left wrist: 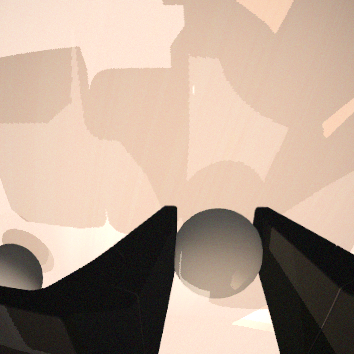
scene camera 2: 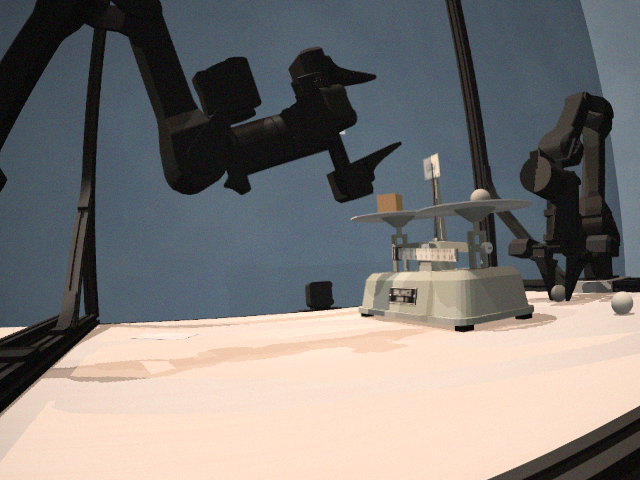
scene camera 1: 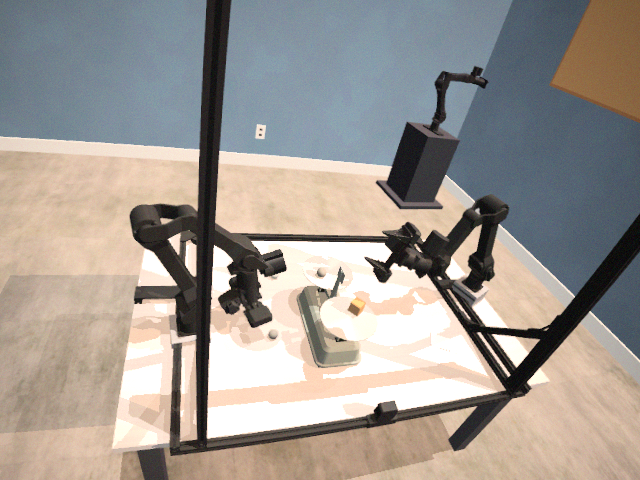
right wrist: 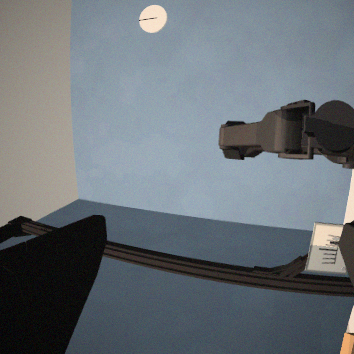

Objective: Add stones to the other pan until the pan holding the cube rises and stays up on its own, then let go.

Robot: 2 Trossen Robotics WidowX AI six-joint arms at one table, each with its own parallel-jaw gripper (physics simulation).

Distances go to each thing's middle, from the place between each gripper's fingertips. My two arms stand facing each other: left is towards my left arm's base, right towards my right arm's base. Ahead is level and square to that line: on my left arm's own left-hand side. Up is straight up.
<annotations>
I see the grey balance scale [scene camera 2: 437, 292] 210 mm to the right of my left hand, 120 mm above it and 70 mm behind it.
Right now the grey balance scale is 160 mm below my right hand, 100 mm to the left of it and 50 mm behind it.
</annotations>
